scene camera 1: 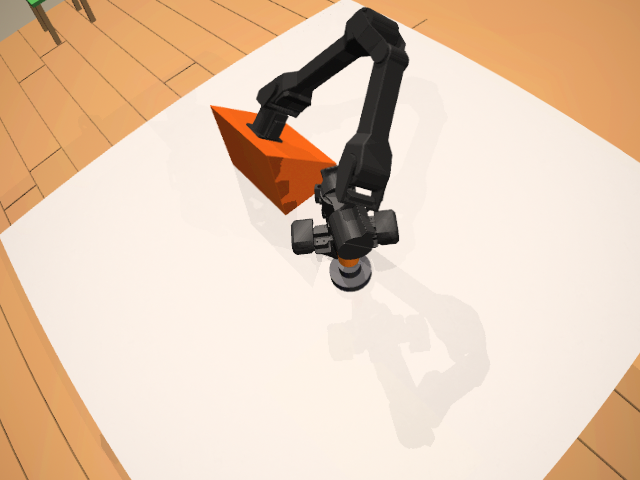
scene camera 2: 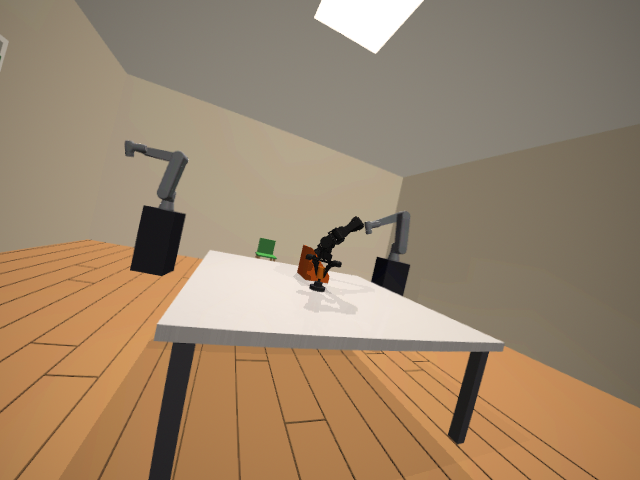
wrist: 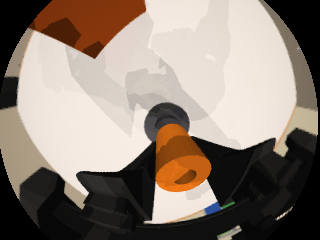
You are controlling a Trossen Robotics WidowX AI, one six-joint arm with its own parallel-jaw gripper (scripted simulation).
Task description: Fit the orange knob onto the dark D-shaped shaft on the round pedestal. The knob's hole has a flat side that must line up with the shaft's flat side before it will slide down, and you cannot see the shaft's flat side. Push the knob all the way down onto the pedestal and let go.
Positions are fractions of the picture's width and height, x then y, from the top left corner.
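Note:
This is my gripper (scene camera 1: 0.54, 0.53), and the wrist view shows my gripper (wrist: 0.54, 0.59) as well. What it carries is an orange knob (wrist: 0.56, 0.69).

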